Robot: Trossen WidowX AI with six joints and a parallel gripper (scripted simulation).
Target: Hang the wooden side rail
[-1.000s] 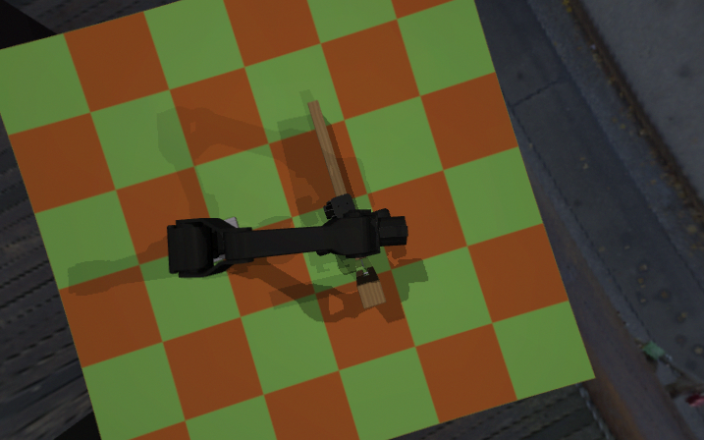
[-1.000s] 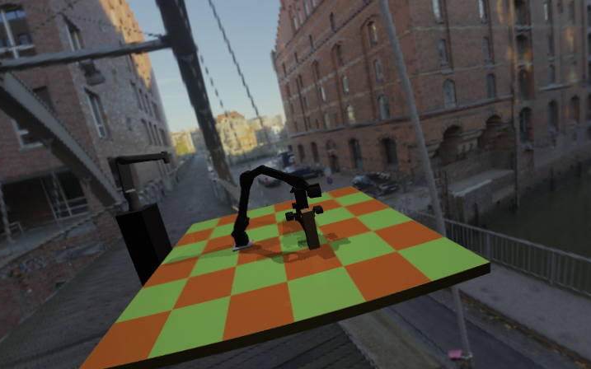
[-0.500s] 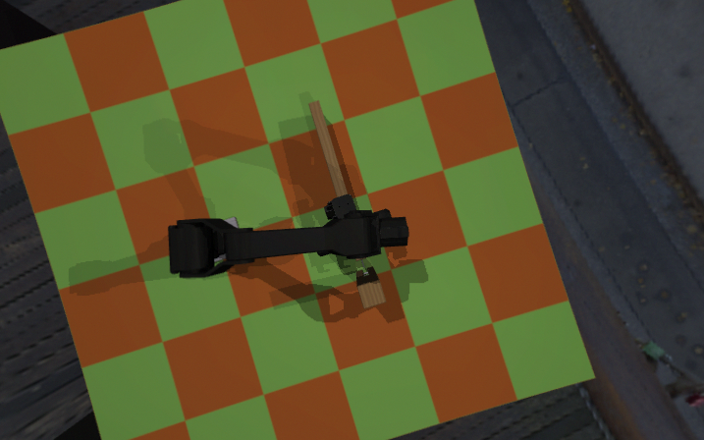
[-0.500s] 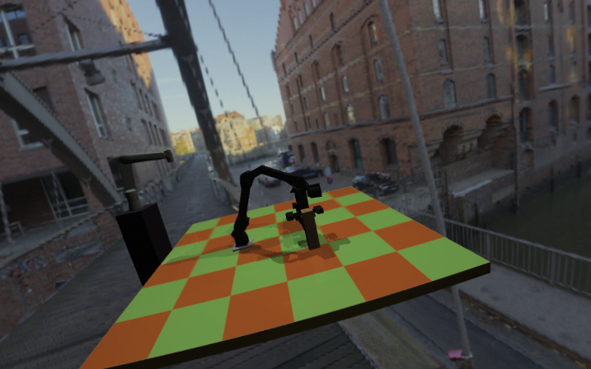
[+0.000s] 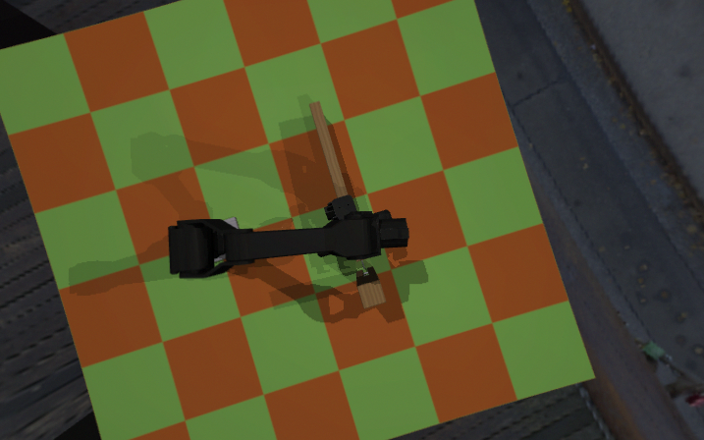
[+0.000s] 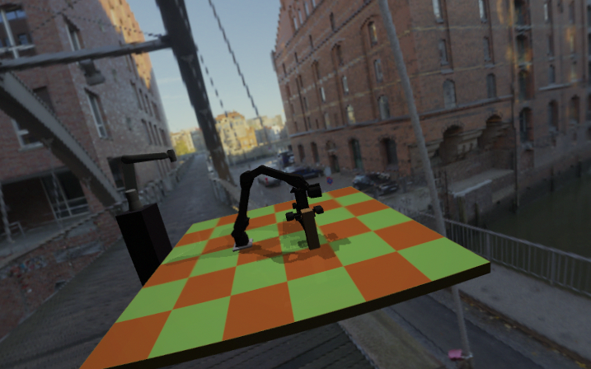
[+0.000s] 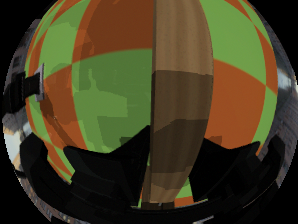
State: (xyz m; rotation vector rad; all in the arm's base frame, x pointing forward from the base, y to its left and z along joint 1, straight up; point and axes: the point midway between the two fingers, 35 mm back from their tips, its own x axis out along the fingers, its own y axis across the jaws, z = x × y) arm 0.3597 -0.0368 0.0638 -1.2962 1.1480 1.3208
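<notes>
Now: the headboard post 13 cm to the right of my gripper tip, 4 cm above it and 2 cm ahead of it.
</notes>
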